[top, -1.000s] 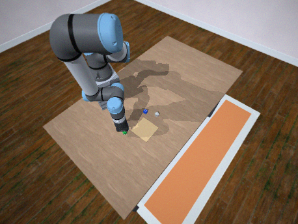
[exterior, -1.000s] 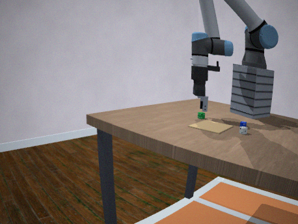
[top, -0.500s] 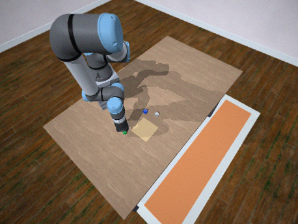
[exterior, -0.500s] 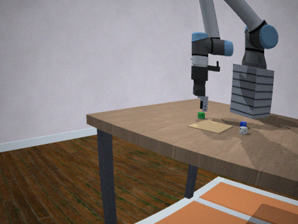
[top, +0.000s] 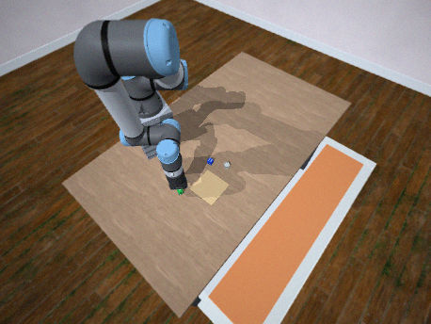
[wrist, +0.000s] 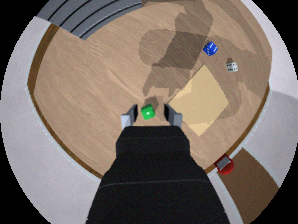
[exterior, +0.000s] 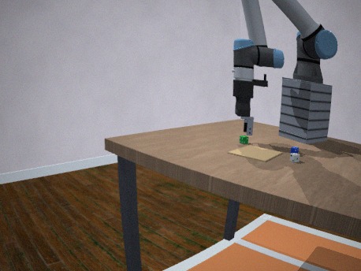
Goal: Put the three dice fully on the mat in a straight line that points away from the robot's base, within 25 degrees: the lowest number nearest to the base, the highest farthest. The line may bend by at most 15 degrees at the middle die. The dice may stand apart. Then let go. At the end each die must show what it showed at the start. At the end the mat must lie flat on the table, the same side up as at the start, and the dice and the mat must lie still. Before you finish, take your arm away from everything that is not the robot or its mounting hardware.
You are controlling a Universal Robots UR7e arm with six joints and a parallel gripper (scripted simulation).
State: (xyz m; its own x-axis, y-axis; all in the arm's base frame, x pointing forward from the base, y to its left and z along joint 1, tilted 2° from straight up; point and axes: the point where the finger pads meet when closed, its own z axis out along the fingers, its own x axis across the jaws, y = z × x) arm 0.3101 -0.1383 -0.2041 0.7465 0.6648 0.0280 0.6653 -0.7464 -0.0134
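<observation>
Now: the green die 4 cm below my hand and 1 cm to the right of it. From my hand the other things lie so: tan mat: 10 cm ahead, 9 cm to the left, 5 cm below; blue die: 21 cm to the left, 4 cm below, 1 cm ahead; white die: 24 cm to the left, 9 cm ahead, 4 cm below.
</observation>
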